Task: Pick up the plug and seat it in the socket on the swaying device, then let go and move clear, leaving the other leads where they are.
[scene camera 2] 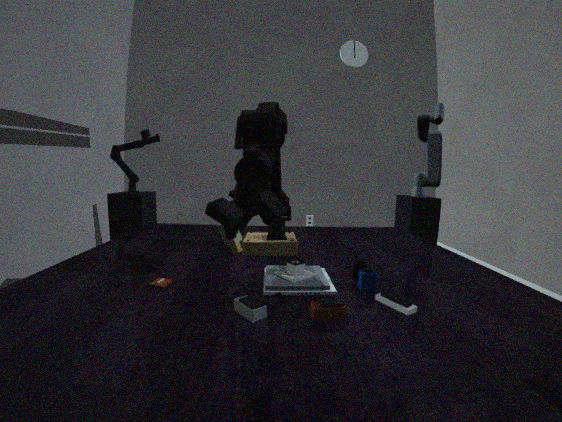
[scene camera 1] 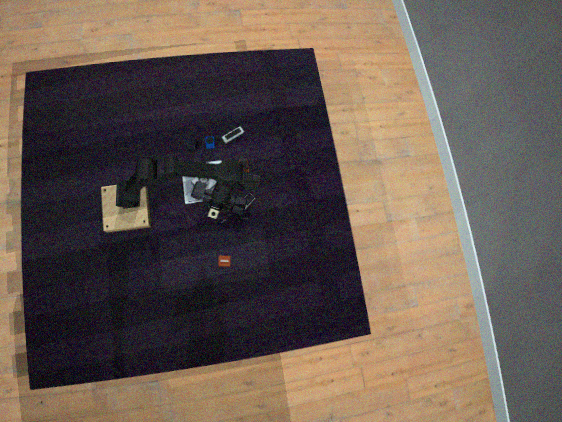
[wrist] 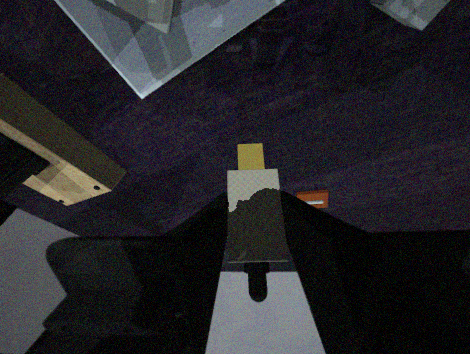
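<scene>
My gripper (scene camera 1: 216, 207) (wrist: 253, 198) is shut on the plug, a cream block (scene camera 1: 213, 214) (wrist: 252, 187) with a yellow tip (scene camera 2: 239, 246) (wrist: 250, 156). It holds the plug above the mat, tilted in the scene camera 2 view. The device (scene camera 1: 190, 196) (scene camera 2: 272, 281) (wrist: 142, 82) is a pale layered platform with a small upright grey socket (scene camera 2: 296, 268). In the scene camera 1 view the arm covers part of the device. In the wrist view the device's corner shows at top left, apart from the plug; the socket's opening does not show there.
Grey (scene camera 1: 250, 200) (scene camera 2: 251, 308), orange (scene camera 2: 327, 311), blue (scene camera 1: 210, 142) (scene camera 2: 366, 281) and white (scene camera 1: 233, 134) (scene camera 2: 396, 304) blocks stand around the device. A flat orange tile (scene camera 1: 224, 261) (scene camera 2: 161, 282) (wrist: 312, 199) lies apart. My wooden base (scene camera 1: 112, 220) (scene camera 2: 270, 248) (wrist: 72, 187) stands behind the device.
</scene>
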